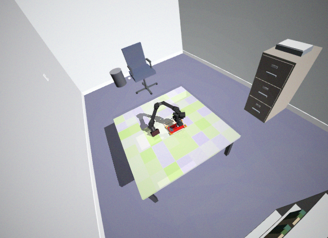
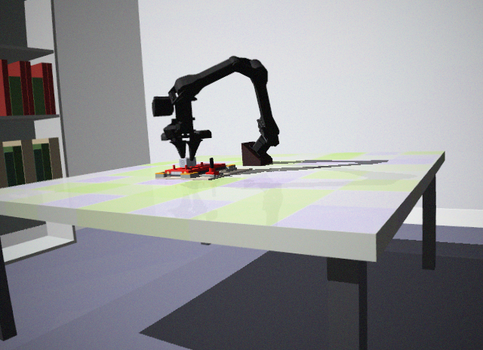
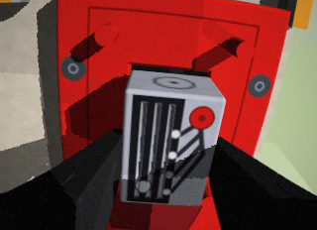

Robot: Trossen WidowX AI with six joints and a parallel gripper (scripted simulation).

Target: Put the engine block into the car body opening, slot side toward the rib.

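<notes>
Now: the grey engine block 1 cm below my gripper tip. The rest, counted from my gripper tip: short black post: 4 cm ahead, 12 cm to the left, 1 cm below.
</notes>
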